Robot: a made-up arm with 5 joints.
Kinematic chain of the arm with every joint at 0, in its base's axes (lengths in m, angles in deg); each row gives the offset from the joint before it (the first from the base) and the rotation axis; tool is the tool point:
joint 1: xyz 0 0 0.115 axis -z
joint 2: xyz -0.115 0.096 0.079 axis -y
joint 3: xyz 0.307 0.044 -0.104 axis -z
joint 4: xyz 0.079 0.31 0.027 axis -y
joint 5: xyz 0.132 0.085 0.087 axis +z
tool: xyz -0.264 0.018 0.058
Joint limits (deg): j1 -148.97..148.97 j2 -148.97..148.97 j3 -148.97..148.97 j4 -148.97..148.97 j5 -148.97..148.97
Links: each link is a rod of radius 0.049 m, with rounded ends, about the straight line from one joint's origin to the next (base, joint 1, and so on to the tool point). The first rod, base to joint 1, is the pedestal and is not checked.
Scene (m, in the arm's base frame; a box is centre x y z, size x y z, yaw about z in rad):
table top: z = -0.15
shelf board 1: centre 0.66 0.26 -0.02 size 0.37 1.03 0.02 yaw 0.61
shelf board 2: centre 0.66 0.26 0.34 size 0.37 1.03 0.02 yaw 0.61
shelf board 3: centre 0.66 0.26 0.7 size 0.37 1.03 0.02 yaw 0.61
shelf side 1: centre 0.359 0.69 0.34 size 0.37 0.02 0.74 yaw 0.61
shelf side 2: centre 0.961 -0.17 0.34 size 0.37 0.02 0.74 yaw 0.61
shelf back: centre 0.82 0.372 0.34 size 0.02 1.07 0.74 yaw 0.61
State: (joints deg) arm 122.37 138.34 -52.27 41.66 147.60
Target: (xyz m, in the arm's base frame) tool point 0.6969 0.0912 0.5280
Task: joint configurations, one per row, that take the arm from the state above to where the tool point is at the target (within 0.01 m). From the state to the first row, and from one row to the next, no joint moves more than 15 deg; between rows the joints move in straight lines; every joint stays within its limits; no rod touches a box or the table.
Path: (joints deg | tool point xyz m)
1: 133.87 138.29 -47.90 51.90 133.12 | 0.6046 0.0830 0.1860
2: 145.38 138.24 -43.52 62.15 118.65 | 0.5273 0.0038 0.2053
3: 141.87 129.84 -35.63 65.04 104.07 | 0.4656 0.0315 0.2902
4: 138.36 121.43 -27.75 67.94 89.50 | 0.3948 0.0167 0.3515
5: 134.86 113.03 -19.86 70.83 74.92 | 0.3357 -0.0336 0.3887
6: 132.93 120.22 -7.65 67.51 60.56 | 0.3581 -0.0619 0.4049
7: 131.01 127.41 4.55 64.19 46.20 | 0.4096 -0.0814 0.4320
8: 129.09 134.59 16.76 60.87 31.83 | 0.4909 -0.0739 0.4689
9: 127.16 141.78 28.97 57.54 17.47 | 0.5930 -0.0203 0.5062
10: 125.24 148.97 41.18 54.22 3.11 | 0.6969 0.0913 0.5280

